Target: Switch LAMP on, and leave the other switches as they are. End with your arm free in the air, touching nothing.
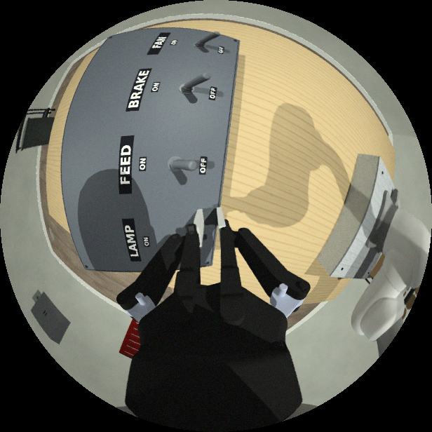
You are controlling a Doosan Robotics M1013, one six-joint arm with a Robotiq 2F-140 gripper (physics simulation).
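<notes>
A grey switch panel (107, 125) lies on the wooden table, with labels FAN, BRAKE, FEED and LAMP. The FAN lever (209, 40), BRAKE lever (196, 82) and FEED lever (184, 164) each lean toward OFF. The LAMP label (129, 240) and its ON mark (146, 241) show at the panel's near end. The LAMP lever and its OFF mark are hidden behind my gripper (210, 219), so its position cannot be told. My gripper is slightly open, with a narrow gap between its pale pads. It is over the LAMP end of the panel, by the OFF-side edge. Nothing held shows between the pads.
The table (260, 75) extends right of the panel and carries the arm's shadow. A grey-white block (350, 220) stands at the right, beside white robot arm parts (395, 260). A red item (130, 340), a grey box (50, 317) and a dark object (37, 132) lie beyond the table.
</notes>
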